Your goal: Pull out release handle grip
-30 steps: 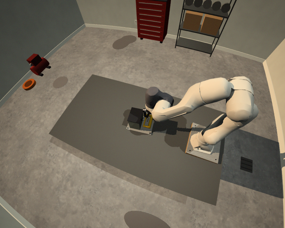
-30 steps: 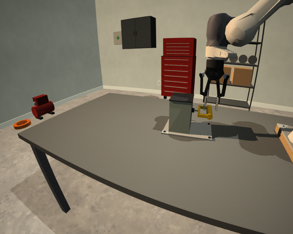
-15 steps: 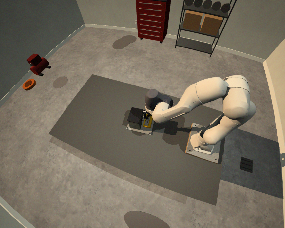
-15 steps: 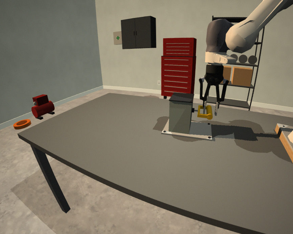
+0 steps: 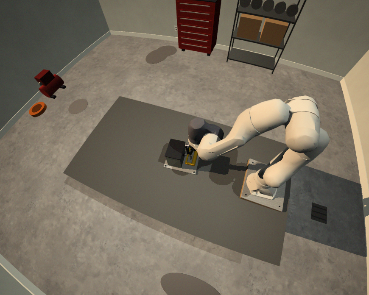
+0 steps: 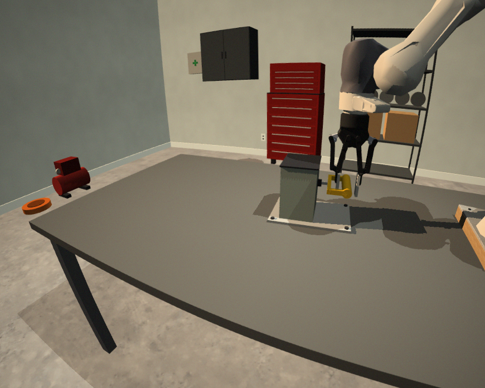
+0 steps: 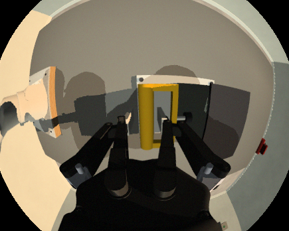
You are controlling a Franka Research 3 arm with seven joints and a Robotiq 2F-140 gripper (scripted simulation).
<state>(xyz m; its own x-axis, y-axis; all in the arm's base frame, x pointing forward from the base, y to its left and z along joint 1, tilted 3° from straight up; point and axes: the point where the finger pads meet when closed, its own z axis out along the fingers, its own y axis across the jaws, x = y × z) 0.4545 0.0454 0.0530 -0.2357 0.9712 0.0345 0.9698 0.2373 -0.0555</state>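
The baseplate lies 9 cm ahead of my hand, 2 cm to the left of it and 11 cm below it.
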